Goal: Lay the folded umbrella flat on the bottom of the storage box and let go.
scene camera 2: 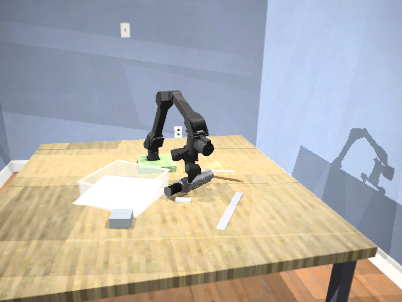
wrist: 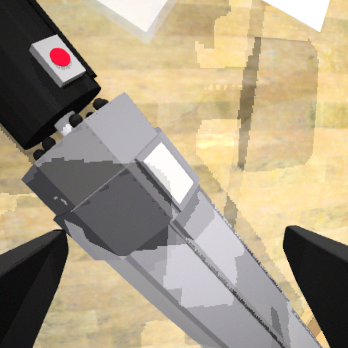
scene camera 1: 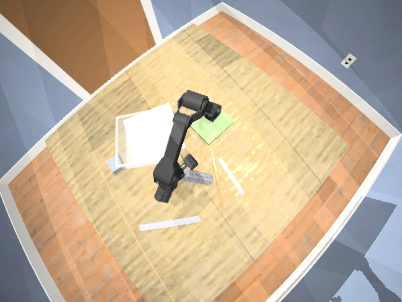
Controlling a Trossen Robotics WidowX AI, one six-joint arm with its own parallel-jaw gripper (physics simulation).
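Frame: origin at the arm's base, x right, y back, z down, level; centimetres.
Where they show: gripper, fingertip midpoint: (scene camera 2: 187, 177) (wrist: 176, 239); arm's base, link origin: (scene camera 2: 153, 158) (scene camera 1: 211, 114).
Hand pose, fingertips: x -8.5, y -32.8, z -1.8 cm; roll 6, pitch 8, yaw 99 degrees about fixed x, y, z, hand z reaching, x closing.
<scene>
Things, the pixels of their top centre, and the offset from my fingertips.
- folded umbrella, top centre: (wrist: 187, 274) (scene camera 2: 190, 175) (scene camera 1: 183, 174) dz -0.7, dx -1.2, dy +0.1 cm
- storage box, top centre: (scene camera 2: 125, 175) (scene camera 1: 140, 136) dz -4.6, dx +26.4, dy +0.0 cm
- grey block, top centre: (scene camera 2: 121, 213) (scene camera 1: 114, 163) dz +1.5, dx +30.7, dy -19.4 cm
- wooden stick, top centre: (scene camera 1: 217, 180) dz +3.9, dx -15.1, dy +8.3 cm
- white strip, top centre: (scene camera 1: 231, 175) dz +4.9, dx -18.6, dy +14.4 cm
- wider strip, top centre: (scene camera 2: 230, 208) (scene camera 1: 169, 223) dz +4.9, dx -10.4, dy -22.5 cm
- small white block, top centre: (scene camera 2: 183, 198) dz +3.9, dx +5.5, dy -11.0 cm
The folded umbrella (scene camera 1: 202, 177) (scene camera 2: 202, 181) (wrist: 200, 270) is grey with a black handle and a red button in the wrist view. It appears to lie on the table beside the storage box, outside it. My gripper (scene camera 2: 193, 176) (wrist: 176, 239) is open above the umbrella, its fingers apart on either side of the grey body without gripping it. In scene camera 1 the arm hides the fingertips and the handle end. The storage box (scene camera 1: 118, 137) has clear, pale walls. A large white panel (scene camera 1: 147, 136) (scene camera 2: 107, 192) shows over the box's outline.
A green block (scene camera 1: 211, 132) (scene camera 2: 167, 163) is by the arm's base. A grey block (scene camera 1: 115, 164) (scene camera 2: 121, 219) is at a box corner. A wooden stick (scene camera 1: 217, 175), a white strip (scene camera 1: 231, 176) and a wider strip (scene camera 1: 170, 223) (scene camera 2: 230, 211) lie around the umbrella. A small white block (scene camera 2: 183, 200) is near the handle.
</scene>
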